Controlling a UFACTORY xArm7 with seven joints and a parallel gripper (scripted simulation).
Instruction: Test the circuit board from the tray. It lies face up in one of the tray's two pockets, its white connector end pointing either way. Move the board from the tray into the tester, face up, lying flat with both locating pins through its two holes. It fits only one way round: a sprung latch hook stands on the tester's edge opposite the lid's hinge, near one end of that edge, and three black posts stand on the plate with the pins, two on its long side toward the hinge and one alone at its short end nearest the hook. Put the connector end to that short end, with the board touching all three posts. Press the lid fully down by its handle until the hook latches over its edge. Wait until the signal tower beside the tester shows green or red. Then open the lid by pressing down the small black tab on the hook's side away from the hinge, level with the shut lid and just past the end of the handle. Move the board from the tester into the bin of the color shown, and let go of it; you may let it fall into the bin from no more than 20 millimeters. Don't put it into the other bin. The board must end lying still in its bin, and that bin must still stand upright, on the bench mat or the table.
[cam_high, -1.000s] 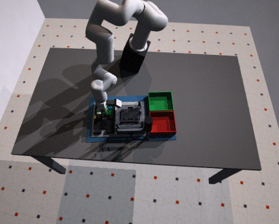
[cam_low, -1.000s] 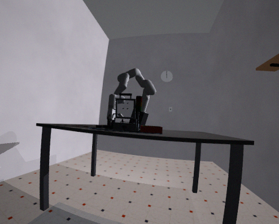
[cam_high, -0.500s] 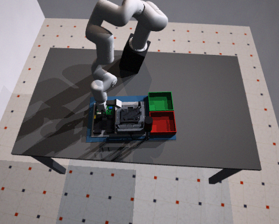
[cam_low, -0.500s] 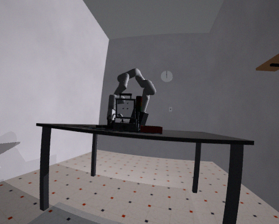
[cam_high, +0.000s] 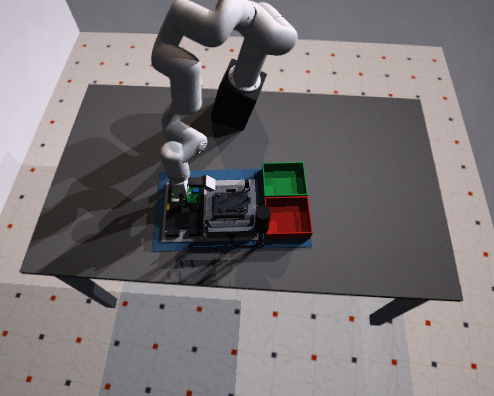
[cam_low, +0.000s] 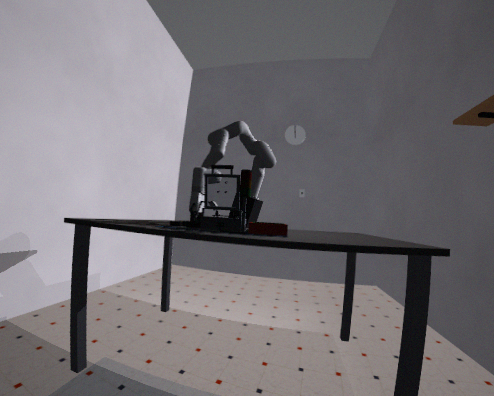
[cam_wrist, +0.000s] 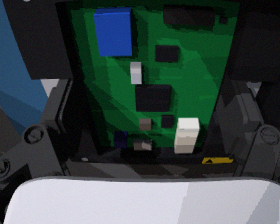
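Right now my hand is right at the green circuit board. The rest, counted from my hand: tester lid (210 mm to the left, 160 mm above, 140 mm ahead); green bin (350 mm to the left, 130 mm behind, 10 mm below); red bin (380 mm to the left, 20 mm ahead, 10 mm below).
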